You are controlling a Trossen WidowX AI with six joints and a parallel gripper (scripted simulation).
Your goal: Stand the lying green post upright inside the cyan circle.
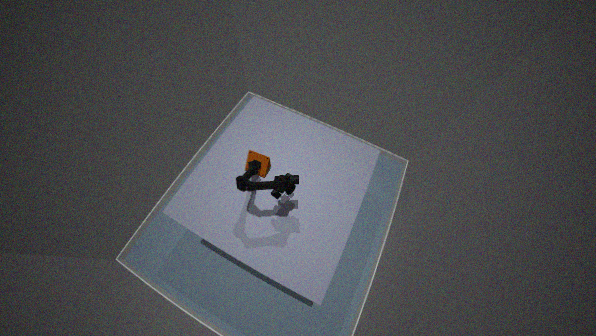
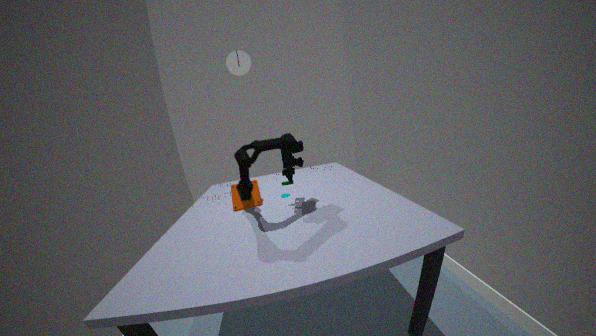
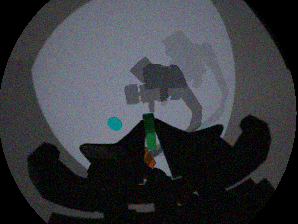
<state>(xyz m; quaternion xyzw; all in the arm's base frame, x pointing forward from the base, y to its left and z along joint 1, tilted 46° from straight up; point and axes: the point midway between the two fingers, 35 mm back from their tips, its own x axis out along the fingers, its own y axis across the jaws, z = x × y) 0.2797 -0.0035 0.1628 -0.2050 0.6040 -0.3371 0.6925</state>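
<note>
Right now the green post is 20 mm behind my gripper tip. From my gripper tip the other things lie so: cyan circle: 40 mm behind, 140 mm to the left, 130 mm below.
</note>
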